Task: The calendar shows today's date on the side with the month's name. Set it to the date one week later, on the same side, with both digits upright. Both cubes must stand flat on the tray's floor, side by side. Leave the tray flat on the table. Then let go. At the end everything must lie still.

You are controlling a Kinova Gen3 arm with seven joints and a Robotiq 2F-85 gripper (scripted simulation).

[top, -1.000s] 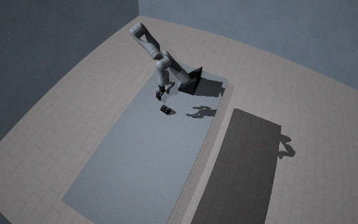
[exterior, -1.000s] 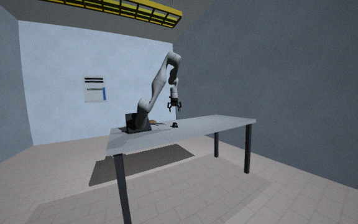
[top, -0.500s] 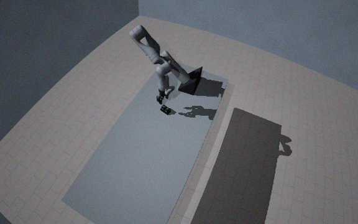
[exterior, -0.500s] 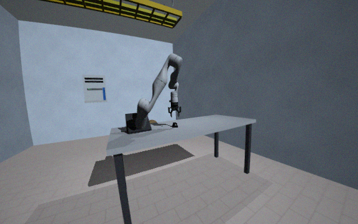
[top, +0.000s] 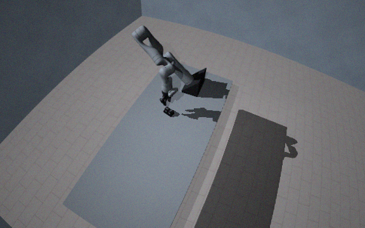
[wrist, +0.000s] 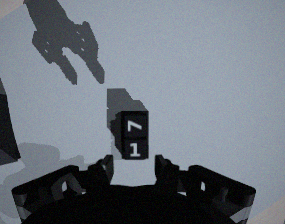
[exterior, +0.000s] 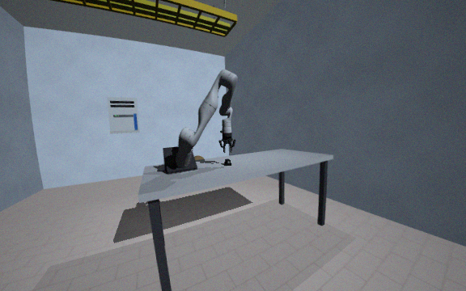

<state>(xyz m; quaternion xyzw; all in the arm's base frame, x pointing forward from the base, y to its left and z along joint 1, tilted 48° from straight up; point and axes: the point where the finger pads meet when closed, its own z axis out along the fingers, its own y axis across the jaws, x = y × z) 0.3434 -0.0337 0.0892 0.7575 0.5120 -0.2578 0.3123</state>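
Right now the dark calendar tray is 11 cm below my hand, 2 cm to the left of it and 1 cm ahead of it.
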